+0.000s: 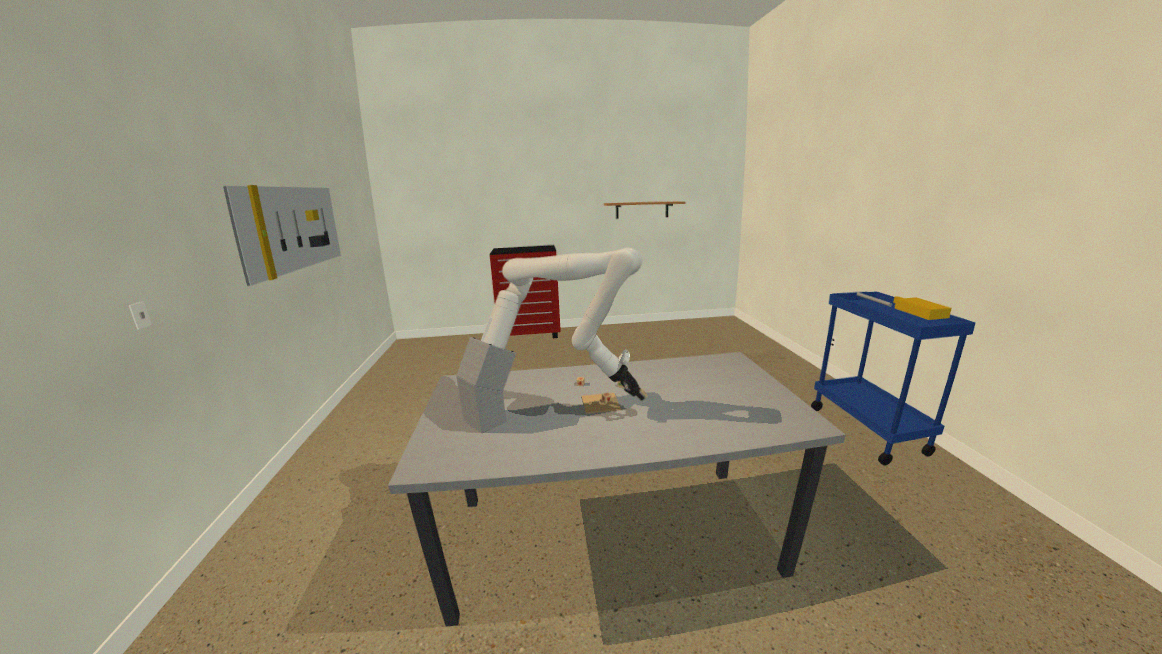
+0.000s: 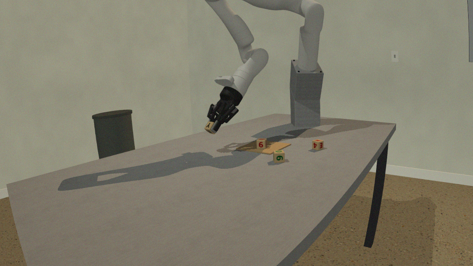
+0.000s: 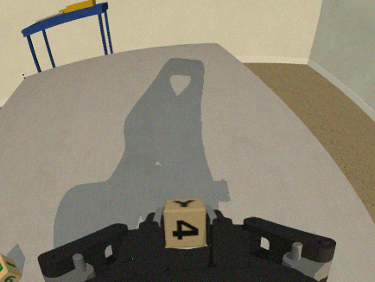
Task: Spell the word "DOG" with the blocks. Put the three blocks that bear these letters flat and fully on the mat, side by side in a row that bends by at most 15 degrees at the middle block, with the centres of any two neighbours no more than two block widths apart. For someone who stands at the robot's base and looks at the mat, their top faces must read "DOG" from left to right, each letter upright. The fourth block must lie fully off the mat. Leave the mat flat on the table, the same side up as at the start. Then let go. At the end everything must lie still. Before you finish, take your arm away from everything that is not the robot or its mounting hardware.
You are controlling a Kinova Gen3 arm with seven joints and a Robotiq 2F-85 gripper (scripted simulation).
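My hand is 120 mm past the O block, 110 mm to the right of it and 70 mm above it. The rest, counted from my hand: tan mat (150 mm behind, 100 mm to the left, 90 mm below); G block (right at my hand); D block (240 mm to the left, 70 mm below, 40 mm behind).
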